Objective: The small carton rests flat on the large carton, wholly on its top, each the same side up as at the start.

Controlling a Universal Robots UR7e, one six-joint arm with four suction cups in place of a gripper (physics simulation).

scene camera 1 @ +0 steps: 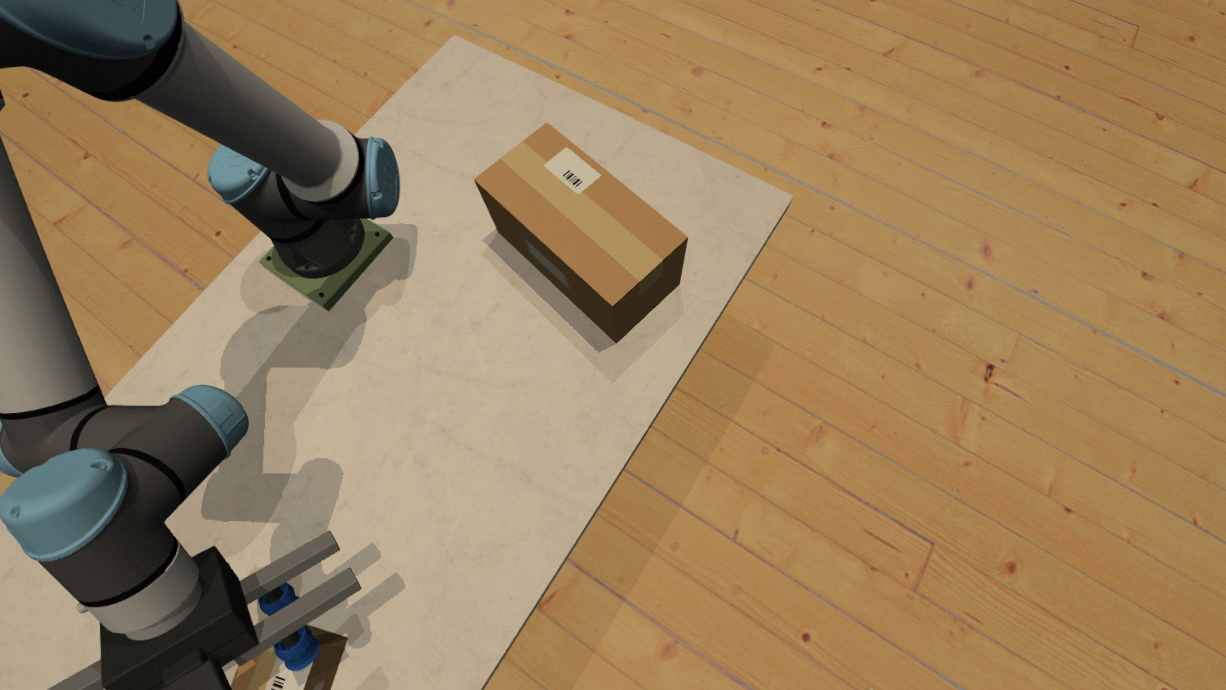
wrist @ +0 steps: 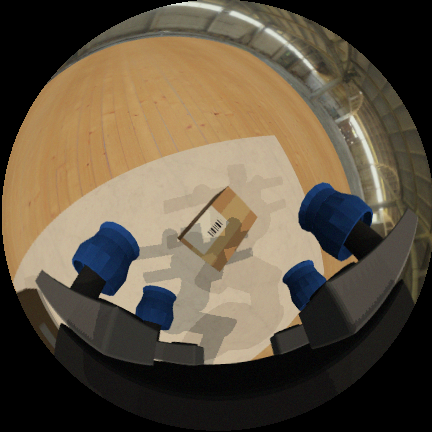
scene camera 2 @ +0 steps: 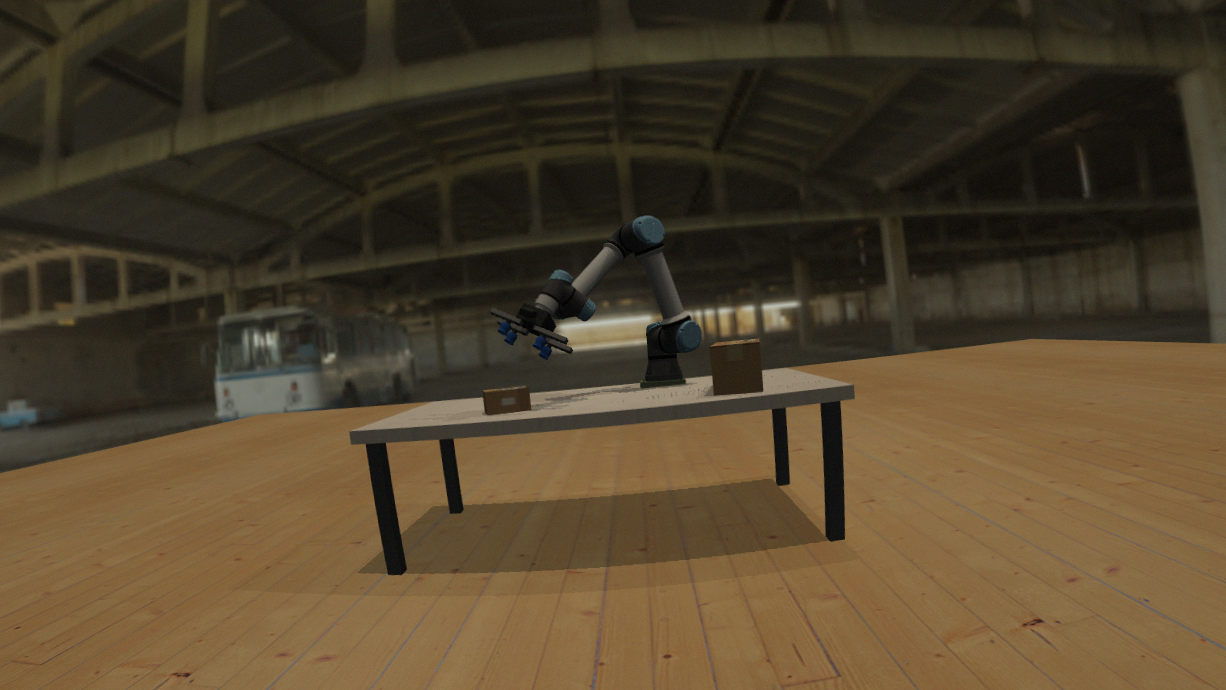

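Where they show: hand, its tool point: (wrist: 223, 267) (scene camera 2: 522, 344); arm's base, origin of its link: (scene camera 1: 324, 242) (scene camera 2: 664, 379).
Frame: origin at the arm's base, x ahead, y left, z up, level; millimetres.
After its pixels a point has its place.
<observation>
The small carton (scene camera 1: 328, 661) @(x 572, y -372, z 19 mm) (scene camera 2: 506, 400) @(x 600, y -418, z 25 mm) (wrist: 217, 229) @(x 556, y -425, z 60 mm) lies flat on the table, with its label and tape strip facing up. It is cut off at the bottom in scene camera 1. The large carton (scene camera 1: 583, 214) @(x 383, y 312, z 137 mm) (scene camera 2: 736, 366) @(x 520, y 314, z 68 mm) stands on the table near the arm's base, its taped, labelled top bare. Part of a dark carton side (wrist: 34, 310) shows at the left edge of the wrist view. My gripper (scene camera 1: 286, 623) (scene camera 2: 525, 339) @(x 544, y -365, z 199 mm) (wrist: 225, 267) @(x 544, y -365, z 199 mm) is open, with its blue suction cups bare. It hangs tilted above the small carton, clear of it. Some cups are hidden in scene camera 1.
The pale table (scene camera 1: 446, 428) @(x 426, y -56, z -17 mm) (scene camera 2: 600, 420) @(x 707, y -80, z -40 mm) (wrist: 130, 195) @(x 682, y -272, z -16 mm) carries both cartons and the arm's green base plate (scene camera 1: 328, 295) @(x 101, y -55, z 5 mm) (scene camera 2: 663, 383) @(x 92, y 12, z -6 mm). The base stands beside the large carton. Wooden floor (scene camera 1: 943, 342) (scene camera 2: 600, 634) (wrist: 135, 100) lies beyond the table edges. The arm's shadow falls across the table.
</observation>
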